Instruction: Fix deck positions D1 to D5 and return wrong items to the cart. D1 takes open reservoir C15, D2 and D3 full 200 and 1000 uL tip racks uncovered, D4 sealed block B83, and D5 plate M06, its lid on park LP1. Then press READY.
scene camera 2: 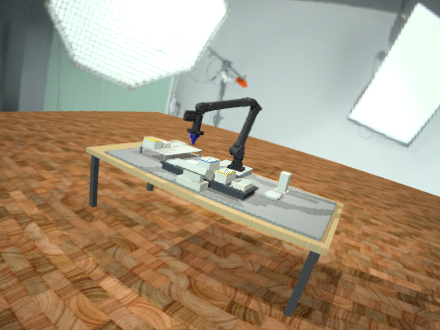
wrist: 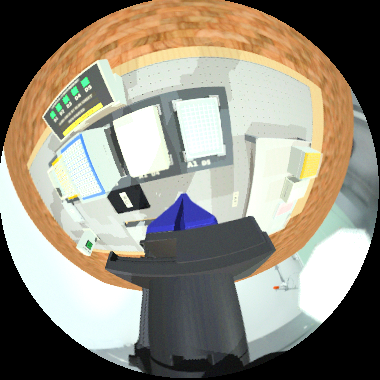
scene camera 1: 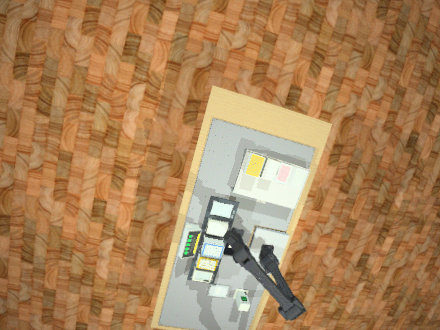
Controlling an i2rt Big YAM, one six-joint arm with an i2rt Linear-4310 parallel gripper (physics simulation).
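Places are measured from the arm's base along level axes (x back, y left, z down), in millimetres.
Pixels of known places: gripper, fingertip midpoint: (scene camera 2: 192,144) (wrist: 184,196) (scene camera 1: 232,229); arm's base, link origin: (scene camera 2: 236,168) (scene camera 1: 266,252).
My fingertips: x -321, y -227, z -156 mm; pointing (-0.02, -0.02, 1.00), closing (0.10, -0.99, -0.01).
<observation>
Ahead of a thing's pixels: the offset from my fingertips to its top centre. "*": to the spot under its first point. Level surfaces: height alone.
My gripper (scene camera 2: 194,142) (wrist: 184,196) is shut and empty, raised above the table beside the dark deck @[dz +138 mm] (scene camera 1: 235,204) (wrist: 227,145). A clear gridded plate @[dx -64, dy -62, dz +124 mm] (scene camera 1: 222,209) (wrist: 200,127) sits uncovered at D5. A cream block @[dx -74, dy +62, dz +96 mm] (scene camera 1: 218,227) (wrist: 142,141) sits at D4. Beside it are a blue-edged tip rack @[dx -85, dy +184, dz +32 mm] (scene camera 1: 212,250) (scene camera 2: 209,160) (wrist: 82,167), a yellow tip rack @[dx -97, dy +310, dz +73 mm] (scene camera 1: 207,263) (scene camera 2: 225,174) (wrist: 62,180) and a pale open reservoir @[dx -107, dy +432, dz +107 mm] (scene camera 1: 202,275) (scene camera 2: 242,184). A small stand with a green button @[dx +225, dy +593, dz +90 mm] (scene camera 1: 244,298) (wrist: 89,244) is upright. Item codes are unreadable.
The white cart @[dx +222, dy -304, dz +119 mm] (scene camera 1: 270,197) (wrist: 262,190) holds a yellow-topped rack @[dx +70, dy -391, dz +55 mm] (scene camera 1: 255,165) (wrist: 311,164), a white item @[dx +177, dy -378, dz +83 mm] (scene camera 1: 270,169) and a pink-topped item @[dx +284, dy -364, dz +108 mm] (scene camera 1: 284,173). A panel @[* dx -237, dy +168, dz +59 mm] (scene camera 1: 189,244) (wrist: 77,102) shows green squares. A flat pale piece @[dx +41, dy +599, dz +167 mm] (scene camera 1: 219,290) (scene camera 2: 273,195) lies near the button stand. A black block @[dx +76, dy +220, dz +171 mm] (wrist: 129,199) stands beside the deck.
</observation>
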